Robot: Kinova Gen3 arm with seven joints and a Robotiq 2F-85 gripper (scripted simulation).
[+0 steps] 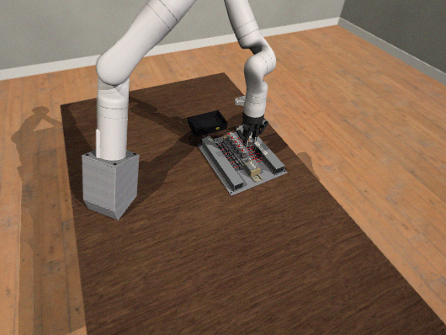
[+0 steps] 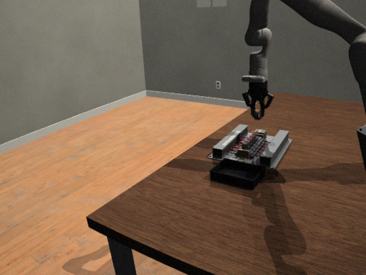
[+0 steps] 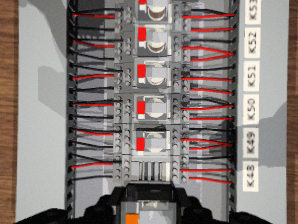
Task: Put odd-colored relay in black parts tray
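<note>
My gripper is now 290 mm to the right of the black parts tray, 120 mm past it and 120 mm above it. From my hand the other things lie so: relay (90 mm below, 60 mm to the left, 20 mm behind); relay panel (120 mm below, 50 mm to the left, 10 mm behind).
</note>
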